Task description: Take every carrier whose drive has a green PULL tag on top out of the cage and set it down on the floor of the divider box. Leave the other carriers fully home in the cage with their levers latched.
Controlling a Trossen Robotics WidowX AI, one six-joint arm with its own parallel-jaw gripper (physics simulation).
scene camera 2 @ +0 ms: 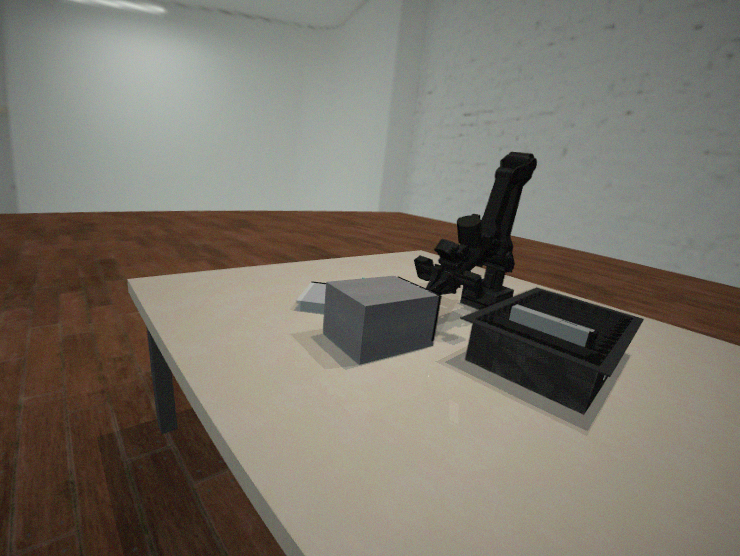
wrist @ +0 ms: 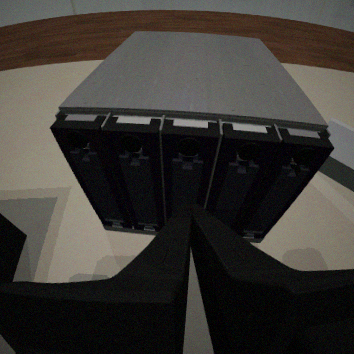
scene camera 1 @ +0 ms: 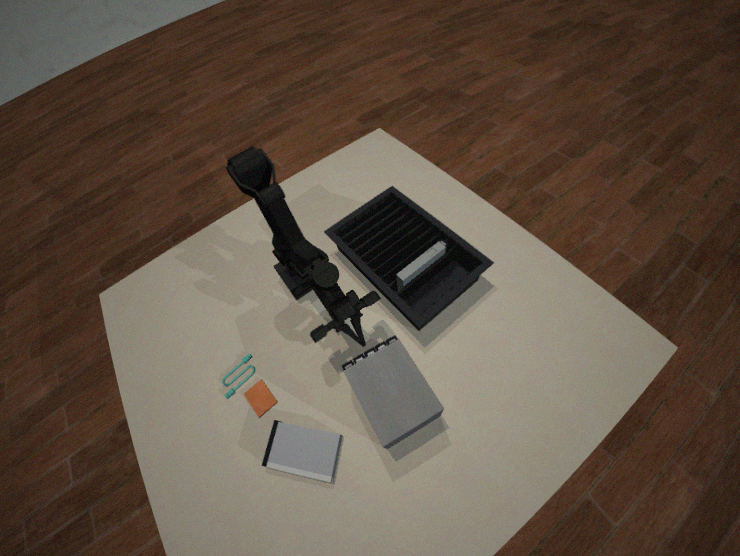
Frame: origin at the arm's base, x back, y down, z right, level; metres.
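Seen in the pictures: gripper, fingertip midpoint: (wrist: 188, 211) (scene camera 1: 364, 345); arm's base, origin of the base link: (scene camera 2: 492, 286).
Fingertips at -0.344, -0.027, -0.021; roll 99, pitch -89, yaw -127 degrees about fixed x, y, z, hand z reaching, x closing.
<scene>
Pixels of each thing's top centre, then the offset from my fingertips to it, as dx, dy, dz. "pt": a spot on its surface instead. Level surfaces: height alone.
- grey cage, middle of its top: (wrist: 195, 58) (scene camera 2: 384, 288) (scene camera 1: 389, 386) -0.122, -0.031, +0.010
- black divider box, middle of its top: (scene camera 2: 563, 318) (scene camera 1: 403, 245) +0.176, -0.004, -0.255
- long light grey block, middle of its top: (scene camera 2: 553, 317) (scene camera 1: 423, 258) +0.097, -0.024, -0.261
- flat silver case, middle of its top: (scene camera 1: 300, 449) (scene camera 2: 323, 292) -0.100, +0.061, +0.260
- orange square, surface spot: (scene camera 1: 260, 398) pt +0.074, +0.083, +0.297
- teal cable, middle of its top: (scene camera 1: 237, 375) +0.168, +0.079, +0.325
- table, its level: dy +0.088
The grey cage (scene camera 1: 394, 391) (scene camera 2: 382, 325) (wrist: 190, 70) stands on the table. Several black carrier fronts, among them the middle carrier (wrist: 187, 172), fill its open face side by side, with pale strips along their top edges. Their levers look folded against the fronts, but the dark picture does not show the latches clearly. No green tag shows. My gripper (scene camera 1: 363, 343) (scene camera 2: 431, 291) (wrist: 188, 211) is shut and empty, its tips in front of the middle carrier's lower part. The black divider box (scene camera 1: 418, 318) (scene camera 2: 520, 364) holds a long light grey block (scene camera 1: 421, 266) (scene camera 2: 550, 324) beside its slots.
A flat silver case (scene camera 1: 305, 451) (scene camera 2: 311, 295) with a black end lies to one side of the cage. An orange square (scene camera 1: 260, 398) and a teal cable (scene camera 1: 239, 375) lie on the table (scene camera 1: 538, 370) (scene camera 2: 370, 430). The box's raised walls stand near the arm.
</scene>
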